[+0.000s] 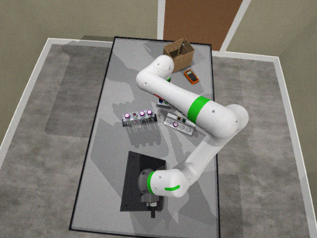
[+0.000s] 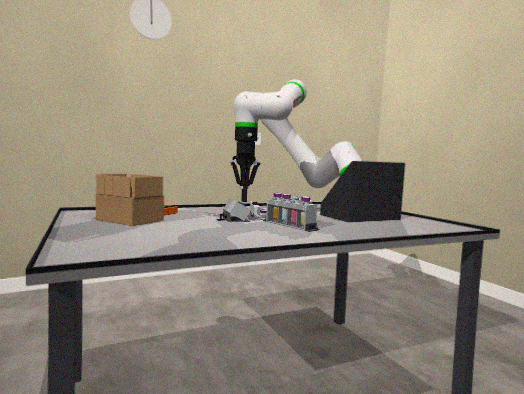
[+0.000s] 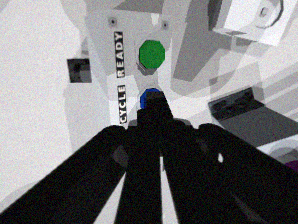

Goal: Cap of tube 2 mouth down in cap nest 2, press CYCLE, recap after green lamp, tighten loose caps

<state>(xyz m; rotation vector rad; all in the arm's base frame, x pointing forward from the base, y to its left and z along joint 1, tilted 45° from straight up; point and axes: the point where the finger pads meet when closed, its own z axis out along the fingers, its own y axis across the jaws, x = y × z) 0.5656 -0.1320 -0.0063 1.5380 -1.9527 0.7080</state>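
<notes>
Right now my hand is 5 cm above the blue key. The rest, counted from my hand: key housing: 2 cm ahead, 2 cm to the right, 6 cm below; green key: 1 cm behind, 4 cm to the right, 5 cm below; cap 4: 11 cm behind, 8 cm to the left.
</notes>
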